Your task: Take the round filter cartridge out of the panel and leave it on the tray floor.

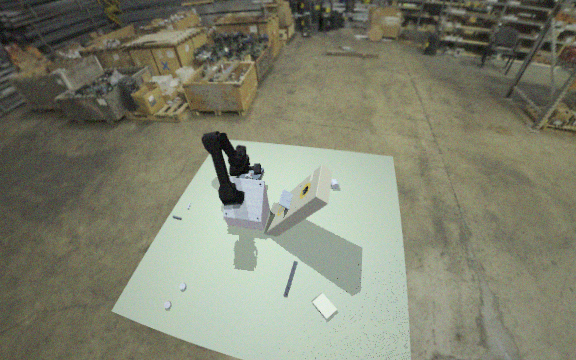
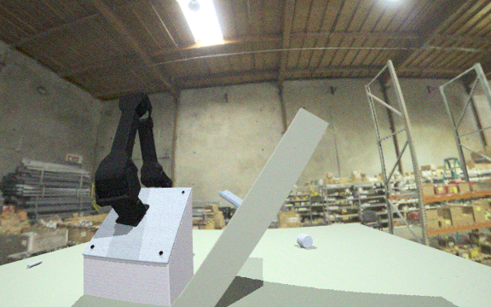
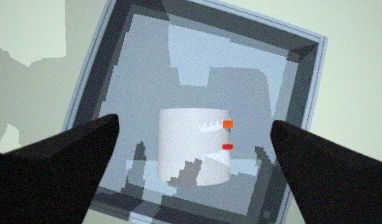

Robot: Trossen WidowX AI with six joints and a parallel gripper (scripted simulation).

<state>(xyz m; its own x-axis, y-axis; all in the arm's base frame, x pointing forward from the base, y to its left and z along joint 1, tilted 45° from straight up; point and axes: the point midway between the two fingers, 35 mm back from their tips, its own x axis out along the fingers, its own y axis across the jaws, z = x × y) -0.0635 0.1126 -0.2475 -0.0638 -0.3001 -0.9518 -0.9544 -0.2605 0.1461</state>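
My gripper tip is now 1 cm to the left of the round filter cartridge and 2 cm above it. From my gripper tip the other things lie so: grey-blue tray 1 cm to the left, 4 cm below.
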